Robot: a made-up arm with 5 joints.
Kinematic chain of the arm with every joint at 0, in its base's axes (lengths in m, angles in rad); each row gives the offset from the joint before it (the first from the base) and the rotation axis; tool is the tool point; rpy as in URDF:
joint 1: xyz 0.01 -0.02 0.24 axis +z
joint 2: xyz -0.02 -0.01 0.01 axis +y
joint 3: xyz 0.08 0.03 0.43 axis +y
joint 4: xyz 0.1 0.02 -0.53 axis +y
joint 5: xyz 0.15 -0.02 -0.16 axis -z
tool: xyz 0.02 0 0 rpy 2.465 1.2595 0.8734
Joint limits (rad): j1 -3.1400..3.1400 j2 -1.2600..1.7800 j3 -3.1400..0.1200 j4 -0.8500..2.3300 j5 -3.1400..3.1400
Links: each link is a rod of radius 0.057 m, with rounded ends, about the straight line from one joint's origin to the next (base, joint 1, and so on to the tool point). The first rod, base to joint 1, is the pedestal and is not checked.
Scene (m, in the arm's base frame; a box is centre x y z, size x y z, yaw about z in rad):
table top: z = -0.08
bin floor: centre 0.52 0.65 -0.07 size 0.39 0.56 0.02 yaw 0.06
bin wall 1: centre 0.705 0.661 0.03 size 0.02 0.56 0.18 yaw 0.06
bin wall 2: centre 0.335 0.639 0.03 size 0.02 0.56 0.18 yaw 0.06
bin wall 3: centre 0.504 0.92 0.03 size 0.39 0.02 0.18 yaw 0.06
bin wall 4: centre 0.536 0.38 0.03 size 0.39 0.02 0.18 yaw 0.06
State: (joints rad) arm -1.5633 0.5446 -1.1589 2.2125 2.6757
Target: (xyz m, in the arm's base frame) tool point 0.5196 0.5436 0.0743
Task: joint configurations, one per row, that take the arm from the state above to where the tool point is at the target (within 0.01 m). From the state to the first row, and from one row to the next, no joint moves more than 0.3 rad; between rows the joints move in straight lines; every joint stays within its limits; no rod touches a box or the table.
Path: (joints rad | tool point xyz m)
1: -1.2654 0.5349 -1.2208 2.1790 2.6819 | 0.1805 -0.5239 0.0883
2: -0.9675 0.5252 -1.2828 2.1456 2.6881 | 0.3417 -0.4816 0.1067
3: -0.6696 0.5155 -1.3447 2.1121 2.6944 | 0.4906 -0.3860 0.1285
4: -0.3717 0.5059 -1.4066 2.0786 2.7006 | 0.6091 -0.2412 0.1535
5: -0.0737 0.4962 -1.4686 2.0452 2.7068 | 0.6808 -0.0579 0.1818
6: 0.2242 0.4865 -1.5305 2.0117 2.7130 | 0.6930 0.1477 0.2134
7: 0.5221 0.4768 -1.5924 1.9782 2.7193 | 0.6391 0.3556 0.2480
8: 0.8200 0.4671 -1.6544 1.9448 2.7255 | 0.5196 0.5436 0.2856
9: 0.8201 0.7270 -1.6457 1.8401 2.7211 | 0.5196 0.5436 0.0743

